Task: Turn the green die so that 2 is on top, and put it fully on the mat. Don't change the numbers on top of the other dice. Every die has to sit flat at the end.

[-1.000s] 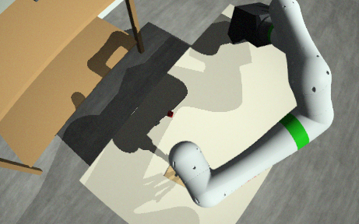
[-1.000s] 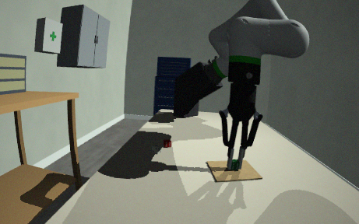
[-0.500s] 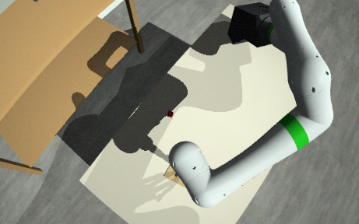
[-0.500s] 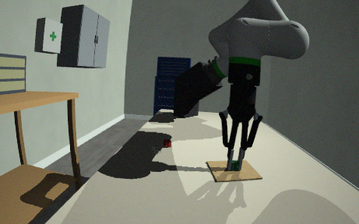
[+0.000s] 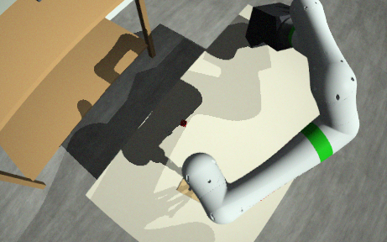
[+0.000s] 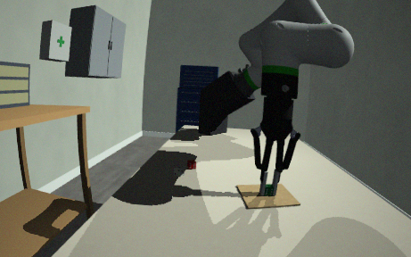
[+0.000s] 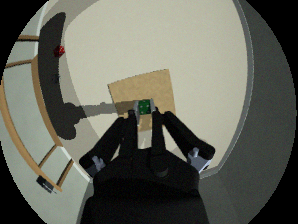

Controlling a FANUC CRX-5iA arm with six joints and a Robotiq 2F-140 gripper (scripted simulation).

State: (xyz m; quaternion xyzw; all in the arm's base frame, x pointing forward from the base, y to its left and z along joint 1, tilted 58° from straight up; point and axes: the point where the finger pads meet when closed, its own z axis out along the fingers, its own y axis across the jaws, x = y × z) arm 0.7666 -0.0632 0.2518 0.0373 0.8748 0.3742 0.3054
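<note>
My gripper is now 20 mm above the green die. The rest, counted from my hand: red die 250 mm to the right, 150 mm behind, 30 mm below; then mat 40 mm below; then grey die 270 mm to the right, 70 mm behind, 30 mm below.
</note>
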